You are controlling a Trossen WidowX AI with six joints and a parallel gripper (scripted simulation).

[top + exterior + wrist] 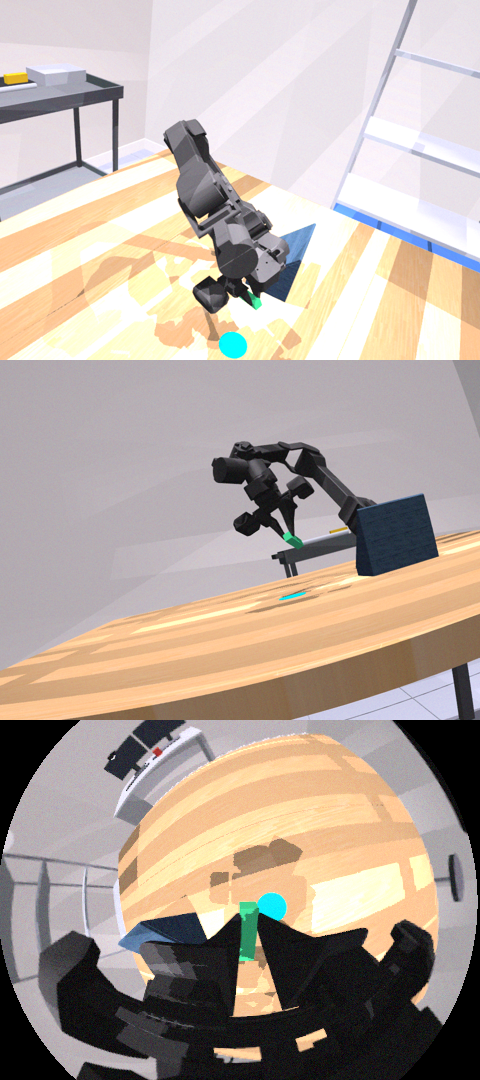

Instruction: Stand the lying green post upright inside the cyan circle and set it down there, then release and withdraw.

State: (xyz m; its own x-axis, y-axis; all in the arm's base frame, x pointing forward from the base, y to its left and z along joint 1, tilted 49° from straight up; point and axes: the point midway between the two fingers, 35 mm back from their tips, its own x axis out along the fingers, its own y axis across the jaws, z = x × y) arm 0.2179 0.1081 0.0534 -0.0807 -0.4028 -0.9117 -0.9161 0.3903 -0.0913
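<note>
Right now my gripper tip is 120 mm above the cyan circle, 20 mm short of it and 10 mm to the left of it. The rest, counted from my gripper tip: green post: 20 mm to the right, 10 mm below, 10 mm behind.
</note>
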